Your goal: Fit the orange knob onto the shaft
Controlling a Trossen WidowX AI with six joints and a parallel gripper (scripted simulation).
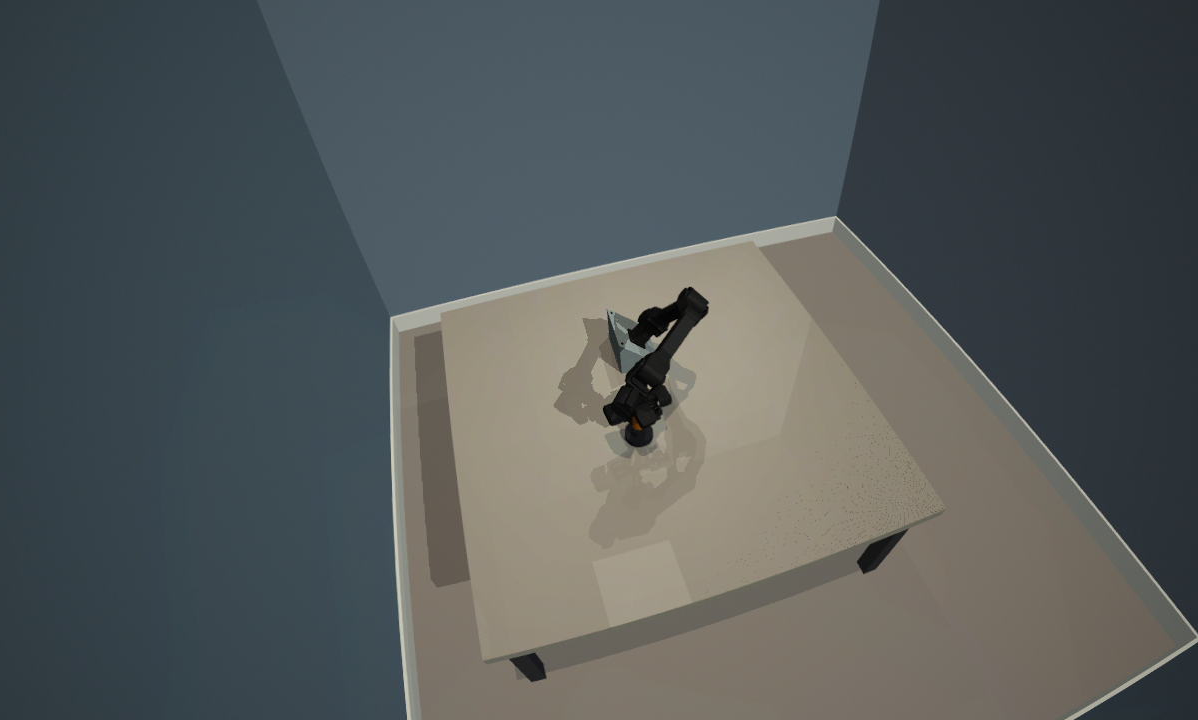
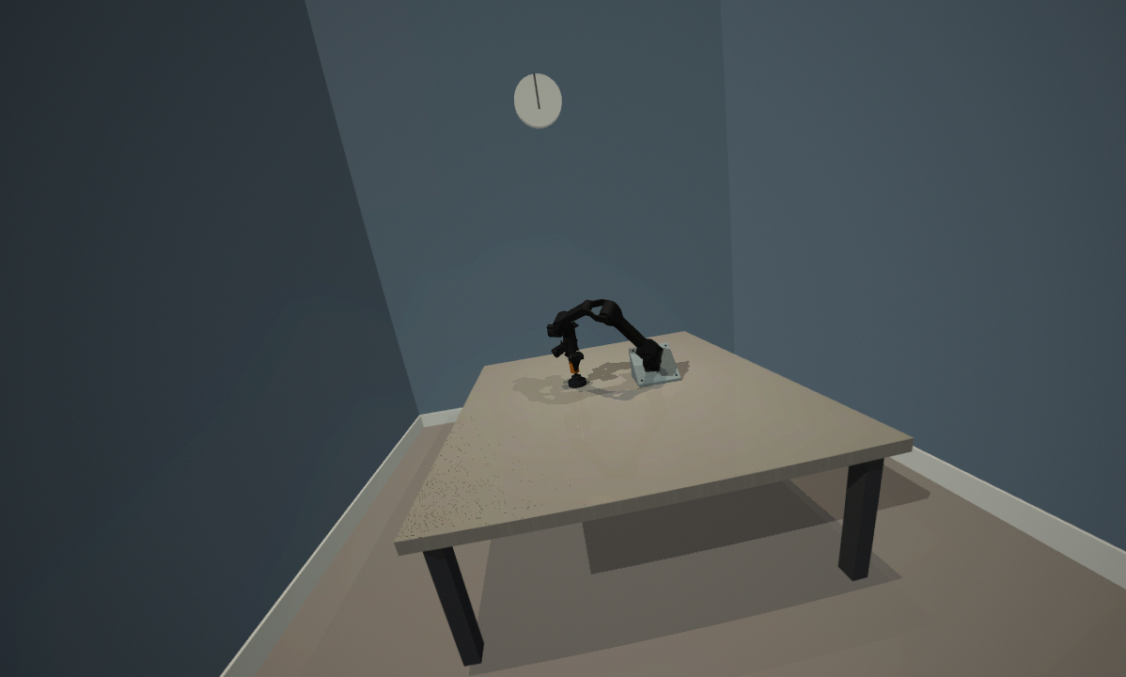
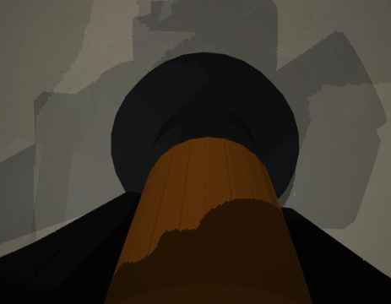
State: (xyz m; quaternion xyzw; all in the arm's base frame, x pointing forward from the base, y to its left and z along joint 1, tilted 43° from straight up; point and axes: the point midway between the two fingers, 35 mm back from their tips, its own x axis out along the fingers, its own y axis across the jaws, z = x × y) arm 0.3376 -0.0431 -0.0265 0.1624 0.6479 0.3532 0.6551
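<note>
Right now my gripper tip is 2 cm below the orange knob. Round my gripper tip: dark round pedestal (4 cm below).
</note>
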